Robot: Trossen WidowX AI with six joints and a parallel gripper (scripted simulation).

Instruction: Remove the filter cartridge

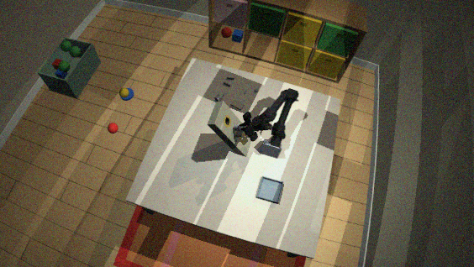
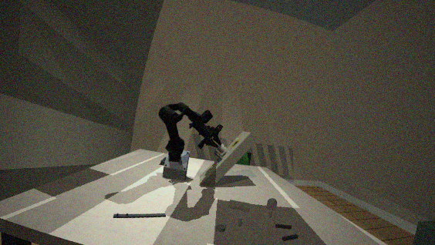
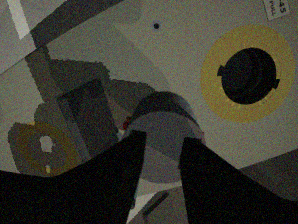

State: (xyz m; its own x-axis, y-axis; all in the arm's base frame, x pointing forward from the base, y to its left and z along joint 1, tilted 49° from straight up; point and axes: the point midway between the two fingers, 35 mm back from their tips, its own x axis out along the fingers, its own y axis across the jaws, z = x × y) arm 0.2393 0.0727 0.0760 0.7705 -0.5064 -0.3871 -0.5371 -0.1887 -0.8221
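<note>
Now: the round filter cartridge 1 cm below my gripper tip and 1 cm ahead of it. The rest, counted from my gripper tip: service panel: 5 cm below, 5 cm ahead; then square grey tray: 30 cm to the left, 30 cm behind, 21 cm below.
</note>
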